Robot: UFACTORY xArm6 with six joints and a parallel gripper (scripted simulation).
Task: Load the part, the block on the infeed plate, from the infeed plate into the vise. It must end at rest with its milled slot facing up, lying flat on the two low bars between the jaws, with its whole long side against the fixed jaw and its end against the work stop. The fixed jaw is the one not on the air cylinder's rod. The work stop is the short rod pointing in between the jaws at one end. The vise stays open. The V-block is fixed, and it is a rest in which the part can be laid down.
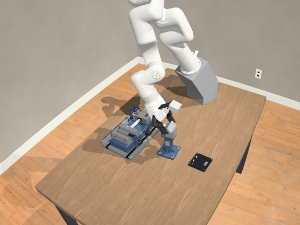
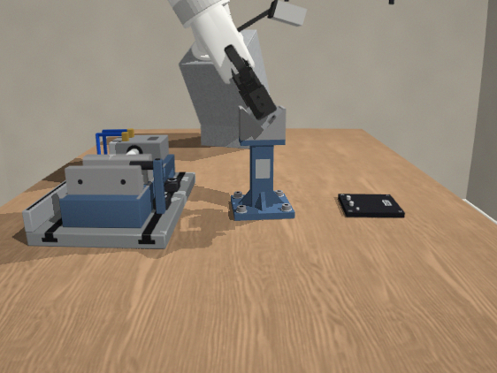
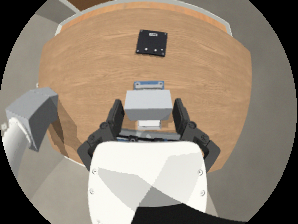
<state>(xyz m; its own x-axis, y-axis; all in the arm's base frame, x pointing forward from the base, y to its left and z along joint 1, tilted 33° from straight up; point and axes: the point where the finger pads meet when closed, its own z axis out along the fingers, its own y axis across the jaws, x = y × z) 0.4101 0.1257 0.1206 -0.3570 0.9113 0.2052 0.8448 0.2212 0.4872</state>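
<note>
My hand is 10 mm to the right of the part and 10 mm above it. Also, from my hand: blue work stop post (70 mm ahead, 140 mm to the right, 110 mm below); black stop rod (70 mm ahead, 160 mm to the right, 80 mm below); cylinder rod (10 mm behind, 210 mm to the right, 90 mm below).
</note>
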